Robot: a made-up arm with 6 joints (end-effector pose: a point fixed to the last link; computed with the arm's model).
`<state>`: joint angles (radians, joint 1 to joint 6).
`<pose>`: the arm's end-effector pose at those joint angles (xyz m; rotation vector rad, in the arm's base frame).
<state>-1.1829 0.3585 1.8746 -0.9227 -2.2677 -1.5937</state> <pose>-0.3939 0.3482 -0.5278 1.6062 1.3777 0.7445</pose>
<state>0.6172 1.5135 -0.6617 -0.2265 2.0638 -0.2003</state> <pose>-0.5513 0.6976 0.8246 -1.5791 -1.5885 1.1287</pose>
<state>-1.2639 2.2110 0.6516 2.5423 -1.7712 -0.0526</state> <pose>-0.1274 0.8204 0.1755 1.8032 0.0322 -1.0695</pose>
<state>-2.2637 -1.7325 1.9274 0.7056 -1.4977 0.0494</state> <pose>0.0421 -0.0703 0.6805 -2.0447 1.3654 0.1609</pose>
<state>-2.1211 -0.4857 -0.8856 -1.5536 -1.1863 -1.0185</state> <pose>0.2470 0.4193 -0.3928 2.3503 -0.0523 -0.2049</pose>
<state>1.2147 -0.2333 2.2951 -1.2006 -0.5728 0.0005</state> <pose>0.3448 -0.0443 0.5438 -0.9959 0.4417 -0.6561</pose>
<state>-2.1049 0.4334 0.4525 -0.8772 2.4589 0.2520</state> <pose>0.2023 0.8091 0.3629 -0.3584 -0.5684 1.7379</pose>
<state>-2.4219 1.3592 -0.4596 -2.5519 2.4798 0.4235</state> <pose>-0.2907 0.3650 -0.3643 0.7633 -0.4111 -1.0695</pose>
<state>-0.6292 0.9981 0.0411 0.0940 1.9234 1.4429</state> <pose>-0.1233 0.6546 0.6000 -0.7688 -1.2349 -0.0935</pose>
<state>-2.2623 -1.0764 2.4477 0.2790 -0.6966 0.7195</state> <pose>-0.0545 0.0331 0.4264 -2.2100 1.0146 1.3878</pose>
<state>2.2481 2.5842 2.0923 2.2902 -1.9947 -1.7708</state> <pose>0.1619 0.3608 0.0651 -0.0783 -0.3979 -0.6495</pose>
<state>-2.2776 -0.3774 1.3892 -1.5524 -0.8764 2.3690</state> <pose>-0.0447 0.5503 -0.0098 -2.5889 1.4688 0.9842</pose>
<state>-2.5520 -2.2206 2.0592 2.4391 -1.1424 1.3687</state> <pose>0.2381 -0.0893 0.7706 -0.9780 -0.5895 0.9073</pose>
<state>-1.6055 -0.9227 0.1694 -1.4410 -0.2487 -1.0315</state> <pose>0.0915 0.4027 -0.4723 1.4364 1.3546 0.9418</pose>
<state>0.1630 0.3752 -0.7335 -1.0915 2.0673 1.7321</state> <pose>0.0387 0.1685 0.4099 0.5072 -1.8168 -0.8083</pose>
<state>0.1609 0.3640 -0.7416 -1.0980 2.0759 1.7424</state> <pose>0.0414 0.1682 0.4048 0.5169 -1.8217 -0.8303</pose>
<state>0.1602 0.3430 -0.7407 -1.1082 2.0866 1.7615</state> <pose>0.0442 0.1704 0.3967 0.5268 -1.8395 -0.8572</pose>
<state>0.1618 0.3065 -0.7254 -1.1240 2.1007 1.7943</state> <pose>0.0477 0.1764 0.3842 0.5367 -1.8778 -0.8907</pose>
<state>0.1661 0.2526 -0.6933 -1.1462 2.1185 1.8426</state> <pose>0.0532 0.1860 0.3674 0.5468 -1.9394 -0.9279</pose>
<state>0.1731 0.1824 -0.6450 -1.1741 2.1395 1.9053</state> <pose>0.0627 0.1976 0.3478 0.5564 -2.0224 -0.9636</pose>
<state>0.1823 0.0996 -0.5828 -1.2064 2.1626 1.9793</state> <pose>0.0772 0.2086 0.3275 0.5648 -2.1207 -0.9902</pose>
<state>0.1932 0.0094 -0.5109 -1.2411 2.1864 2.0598</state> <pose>0.0963 0.2164 0.3086 0.5709 -2.2257 -1.0020</pose>
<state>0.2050 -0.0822 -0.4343 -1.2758 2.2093 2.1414</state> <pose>0.1178 0.2197 0.2926 0.5734 -2.3275 -0.9971</pose>
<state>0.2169 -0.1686 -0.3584 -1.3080 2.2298 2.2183</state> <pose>0.1391 0.2184 0.2802 0.5715 -2.4170 -0.9774</pose>
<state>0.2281 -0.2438 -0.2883 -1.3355 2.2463 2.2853</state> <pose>0.1575 0.2141 0.2710 0.5656 -2.4880 -0.9489</pose>
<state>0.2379 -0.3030 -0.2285 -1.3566 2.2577 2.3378</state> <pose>0.1714 0.2089 0.2645 0.5562 -2.5383 -0.9183</pose>
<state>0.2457 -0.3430 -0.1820 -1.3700 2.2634 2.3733</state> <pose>0.1800 0.2047 0.2602 0.5443 -2.5686 -0.8911</pose>
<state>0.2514 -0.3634 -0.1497 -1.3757 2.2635 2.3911</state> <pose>0.1836 0.2028 0.2578 0.5309 -2.5824 -0.8697</pose>
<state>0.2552 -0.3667 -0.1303 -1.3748 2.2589 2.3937</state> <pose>0.1830 0.2032 0.2569 0.5171 -2.5836 -0.8543</pose>
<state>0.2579 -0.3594 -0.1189 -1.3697 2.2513 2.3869</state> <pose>0.1799 0.2053 0.2571 0.5032 -2.5778 -0.8426</pose>
